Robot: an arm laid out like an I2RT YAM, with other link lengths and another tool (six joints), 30 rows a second.
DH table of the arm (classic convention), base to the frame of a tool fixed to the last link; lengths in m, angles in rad. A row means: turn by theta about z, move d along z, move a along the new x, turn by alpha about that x. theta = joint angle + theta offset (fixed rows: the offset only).
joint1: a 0.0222, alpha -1.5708, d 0.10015, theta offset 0
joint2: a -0.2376, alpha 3.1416, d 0, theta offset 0
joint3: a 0.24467, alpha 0, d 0, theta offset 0.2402
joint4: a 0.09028, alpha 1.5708, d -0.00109, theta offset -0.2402
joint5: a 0, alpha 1.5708, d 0, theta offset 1.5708
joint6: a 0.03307, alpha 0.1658, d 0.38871, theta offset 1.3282
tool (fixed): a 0, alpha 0, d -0.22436, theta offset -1.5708
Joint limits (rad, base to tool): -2.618..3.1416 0..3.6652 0..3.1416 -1.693..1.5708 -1.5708..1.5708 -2.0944..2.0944
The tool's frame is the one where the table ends.
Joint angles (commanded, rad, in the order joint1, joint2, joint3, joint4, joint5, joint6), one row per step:
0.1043 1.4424 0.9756 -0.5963 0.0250 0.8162
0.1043 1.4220 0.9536 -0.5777 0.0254 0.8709
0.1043 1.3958 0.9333 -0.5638 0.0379 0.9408
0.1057 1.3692 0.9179 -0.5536 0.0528 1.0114
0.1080 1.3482 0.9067 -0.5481 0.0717 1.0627
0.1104 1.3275 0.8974 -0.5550 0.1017 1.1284
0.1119 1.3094 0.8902 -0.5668 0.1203 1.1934
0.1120 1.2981 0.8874 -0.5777 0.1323 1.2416
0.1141 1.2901 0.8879 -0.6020 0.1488 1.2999
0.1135 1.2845 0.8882 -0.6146 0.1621 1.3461
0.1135 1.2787 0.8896 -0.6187 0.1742 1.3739
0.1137 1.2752 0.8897 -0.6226 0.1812 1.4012
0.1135 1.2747 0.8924 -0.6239 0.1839 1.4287
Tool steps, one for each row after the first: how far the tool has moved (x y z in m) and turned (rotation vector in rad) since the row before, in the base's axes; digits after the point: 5 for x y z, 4 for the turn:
0.00131 0.00042 0.00233 0.0284 -0.0155 -0.0478
0.00208 -0.00168 0.00425 0.0270 -0.0193 -0.0665
0.00255 -0.00179 0.00574 0.0270 -0.0219 -0.0664
0.00164 -0.00240 0.00427 0.0138 -0.0171 -0.0510
0.00040 -0.00466 0.00322 0.0121 -0.0089 -0.0687
-0.00063 -0.00336 0.00275 0.0208 -0.0040 -0.0626
-0.00037 -0.00267 0.00204 0.0166 -0.0018 -0.0464
-0.00208 -0.00320 0.00036 0.0165 0.0096 -0.0553
-0.00019 -0.00333 0.00104 0.0131 0.0010 -0.0463
0.00104 -0.00250 0.00241 0.0052 -0.0072 -0.0296
0.00051 -0.00163 0.00124 0.0089 -0.0035 -0.0263
0.00152 -0.00095 0.00176 0.0129 -0.0055 -0.0245

